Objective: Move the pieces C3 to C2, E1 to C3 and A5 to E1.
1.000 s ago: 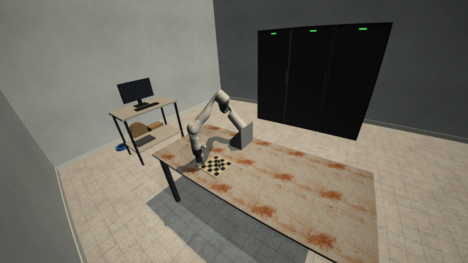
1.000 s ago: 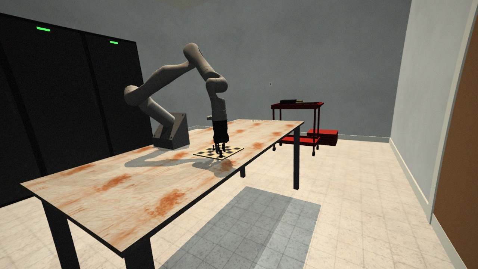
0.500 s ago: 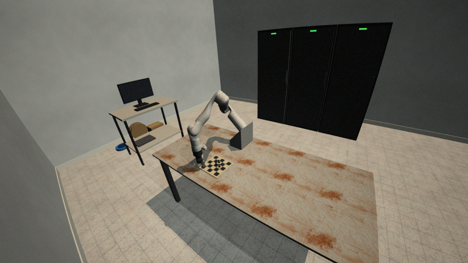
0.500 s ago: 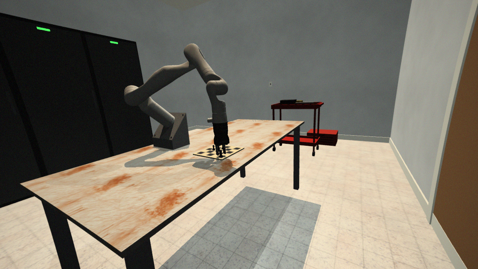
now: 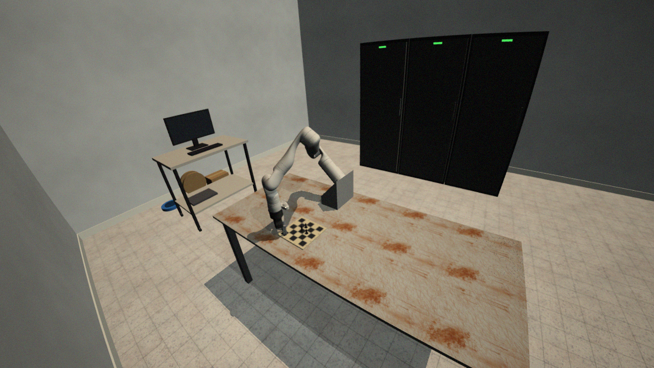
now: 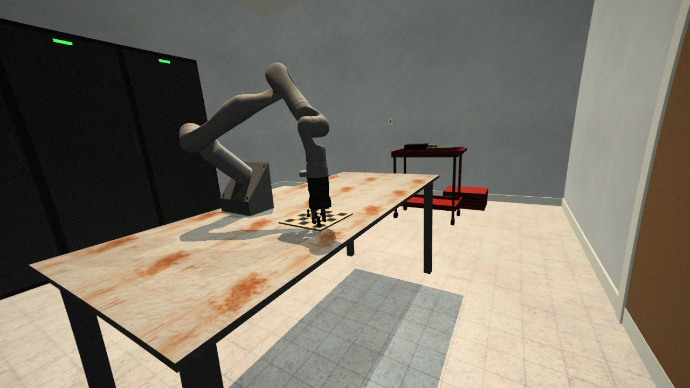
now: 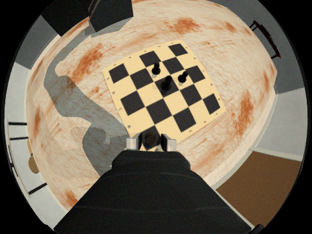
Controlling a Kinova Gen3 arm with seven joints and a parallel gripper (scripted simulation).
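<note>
The black piece is 1 cm below my hand. Round my hand: chessboard (7 cm behind, 8 cm to the left, 3 cm below).
</note>
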